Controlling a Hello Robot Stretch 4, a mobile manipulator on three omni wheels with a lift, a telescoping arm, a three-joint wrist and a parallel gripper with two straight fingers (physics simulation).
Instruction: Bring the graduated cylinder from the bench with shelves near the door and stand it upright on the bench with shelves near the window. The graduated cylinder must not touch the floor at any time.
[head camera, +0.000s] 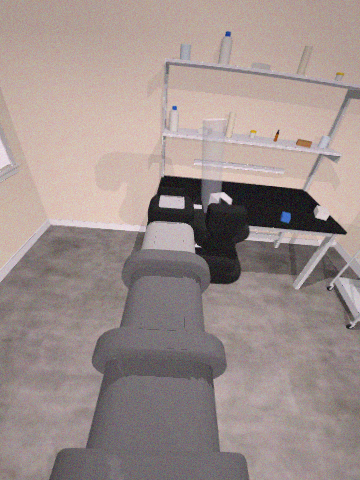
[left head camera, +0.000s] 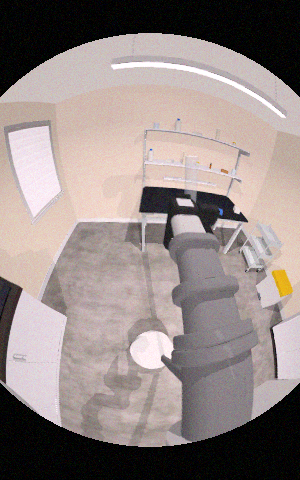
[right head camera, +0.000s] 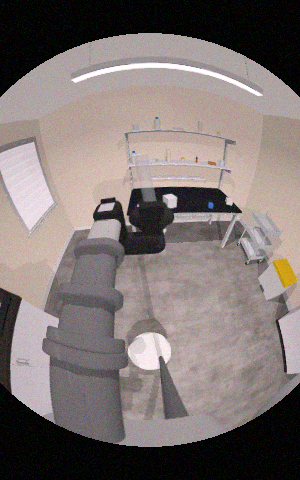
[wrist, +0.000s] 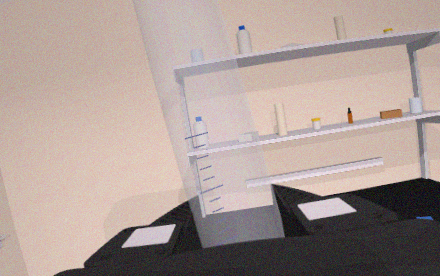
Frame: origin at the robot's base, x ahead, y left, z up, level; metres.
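Seen in the pictures: gripper, fingertip midpoint: (head camera: 209, 200) (right head camera: 149, 199) (wrist: 237, 208); robot's base, origin of the base link: (left head camera: 150, 348) (right head camera: 150, 349).
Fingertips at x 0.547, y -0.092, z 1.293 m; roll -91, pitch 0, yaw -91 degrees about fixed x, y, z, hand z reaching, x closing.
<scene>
Offsets run from my fingertips to a thing's top centre. "spot": to the spot under its first point. Level surfaces: height alone.
The graduated cylinder @[0.023 m back, 0.003 m left, 0.184 m up] (head camera: 213, 155) (left head camera: 191, 175) (right head camera: 144, 172) (wrist: 230, 165) is tall and clear, with blue marks in the wrist view. It is close to upright in the head camera view. My gripper (head camera: 214, 204) (wrist: 237, 208) is shut on its lower part, with one finger at each side. The cylinder's foot is hidden behind the gripper. The bench with shelves @[0.559 m down] (head camera: 260, 200) (left head camera: 160, 197) (right head camera: 192, 200) has a black top and is behind the gripper; a window @[spot: 0.964 m ahead, 1.649 m left, 0.057 m up] (left head camera: 36, 170) is on the wall to its left. The gap between foot and bench top cannot be seen.
A white block @[0.903 m ahead, 0.263 m right, 0.429 m down] (right head camera: 170, 201) is on the bench right of the gripper. A blue block @[0.866 m ahead, 0.799 m right, 0.519 m down] (head camera: 285, 217) and a smaller white block @[0.975 m ahead, 1.165 m right, 0.501 m down] (head camera: 321, 212) are farther right. Bottles and jars stand on the upper shelf @[0.341 m up] (head camera: 280, 74) and lower shelf (head camera: 270, 144). A white trolley (right head camera: 266, 223) stands right of the bench.
</scene>
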